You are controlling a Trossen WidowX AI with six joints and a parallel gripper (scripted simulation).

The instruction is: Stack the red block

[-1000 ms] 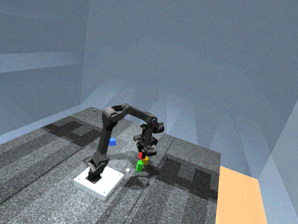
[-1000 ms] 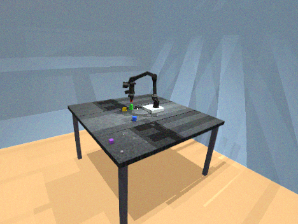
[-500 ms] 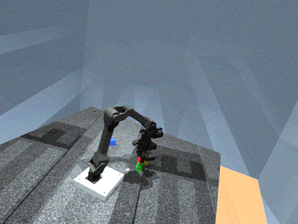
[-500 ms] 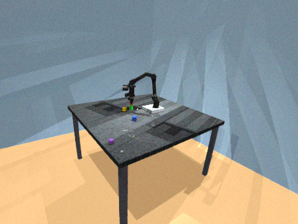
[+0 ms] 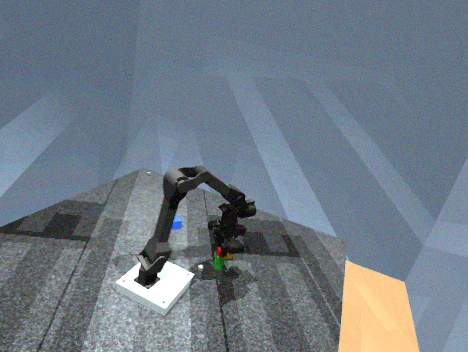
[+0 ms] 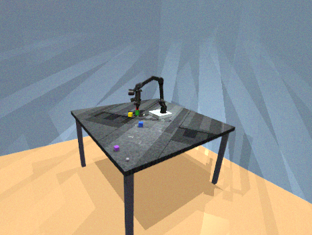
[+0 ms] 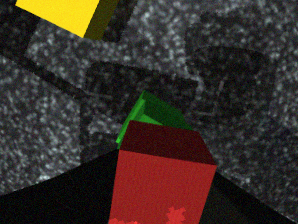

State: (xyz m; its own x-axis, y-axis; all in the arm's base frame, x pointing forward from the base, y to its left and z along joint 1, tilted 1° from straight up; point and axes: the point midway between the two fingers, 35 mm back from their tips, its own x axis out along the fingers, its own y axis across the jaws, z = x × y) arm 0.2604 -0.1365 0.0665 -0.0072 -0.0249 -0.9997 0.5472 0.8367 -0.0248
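Now: the red block 1 cm above my gripper tip. From my gripper tip the other things lie so: yellow block: 9 cm ahead, 1 cm to the left, 5 cm below; blue block: 12 cm ahead, 30 cm to the left, 5 cm below; purple block: 48 cm ahead, 60 cm to the left, 5 cm below.
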